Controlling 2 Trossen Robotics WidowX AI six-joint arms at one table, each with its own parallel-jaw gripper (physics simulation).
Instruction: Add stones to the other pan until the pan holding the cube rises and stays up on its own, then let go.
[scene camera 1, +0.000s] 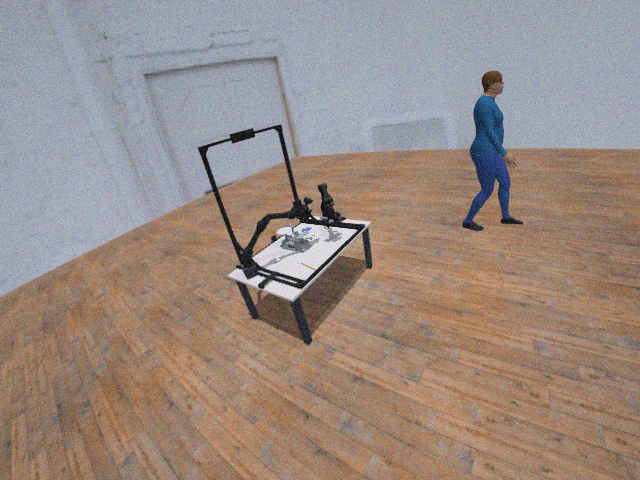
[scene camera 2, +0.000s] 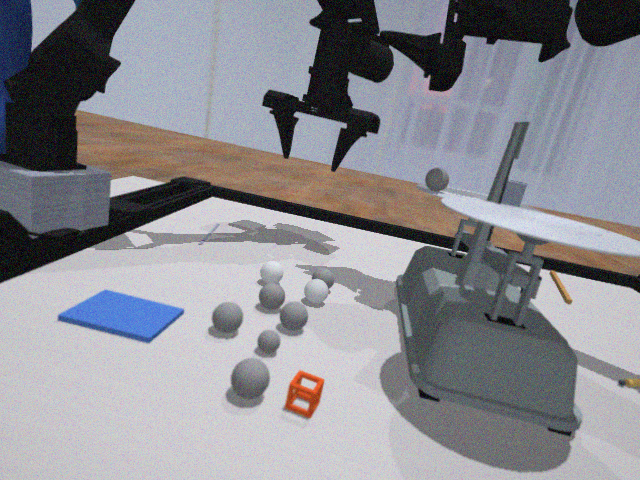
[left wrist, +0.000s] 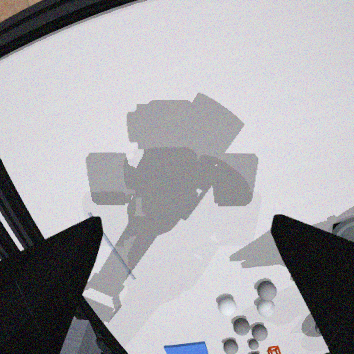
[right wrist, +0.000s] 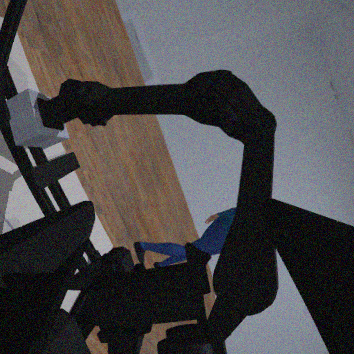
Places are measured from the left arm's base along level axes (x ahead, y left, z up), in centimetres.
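Pixels of known places: left gripper, between the fingertips: (scene camera 1: 332, 226) (scene camera 2: 309, 164) (left wrist: 188, 224); right gripper, between the fingertips: (scene camera 1: 312, 204) (right wrist: 179, 208); left arm's base, origin of its link: (scene camera 1: 326, 215) (scene camera 2: 41, 163) (right wrist: 49, 114); right arm's base, origin of its link: (scene camera 1: 248, 266).
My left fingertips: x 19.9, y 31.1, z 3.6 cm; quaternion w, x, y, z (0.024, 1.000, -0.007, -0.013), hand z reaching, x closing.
For each thing: its top centre in the pictures, then the offset to it from my left fingertips. Level surfaces: height alone.
- grey balance scale, centre of its top: (scene camera 2: 529, 123) (scene camera 1: 290, 223) dx +29.5, dy -20.5, dz +11.0 cm
- stone, centre of its top: (scene camera 2: 440, 168) dx +22.0, dy -13.6, dz +4.8 cm
- scale's raised white pan, centre of its top: (scene camera 2: 538, 221) (scene camera 1: 284, 230) dx +31.9, dy -29.6, dz +3.3 cm
- small grey block, centre of its top: (scene camera 2: 512, 181) dx +30.0, dy -13.5, dz +5.1 cm
- orange wire-frame cube, centre of its top: (scene camera 2: 307, 381) dx +19.4, dy -41.5, dz -10.3 cm
- flat blue pad, centre of its top: (scene camera 2: 125, 311) dx +1.1, dy -39.7, dz -11.8 cm
- thin rod, centre of its top: (left wrist: 112, 249) (scene camera 2: 210, 232) dx -9.0, dy -12.5, dz -12.2 cm
- table, height of its surface: dz -12.3 cm
Several grey stones (scene camera 2: 271, 295) (left wrist: 242, 324) lie loose on the white table, left of the grey balance scale (scene camera 2: 475, 343) (scene camera 1: 295, 243). One stone (scene camera 2: 437, 179) rests on the scale's raised white pan (scene camera 2: 509, 216). A small grey block (scene camera 2: 514, 192) shows behind the scale's post; I cannot tell what it rests on. An orange wire-frame cube (scene camera 2: 304, 393) (left wrist: 274, 349) stands on the table near the stones. My left gripper (scene camera 2: 310, 161) (left wrist: 188, 224) is open and empty, high above the table behind the stones. My right gripper (right wrist: 179, 208) is open and empty, up in the air above the scale.
A flat blue pad (scene camera 2: 128, 314) (left wrist: 186, 348) lies left of the stones. A thin rod (scene camera 2: 209, 233) (left wrist: 112, 246) lies near the black frame rail (scene camera 2: 175, 192). A grey box (scene camera 2: 91, 197) (right wrist: 24, 119) sits on the frame. A person (scene camera 1: 490, 152) walks across the floor, far from the table (scene camera 1: 290, 290).
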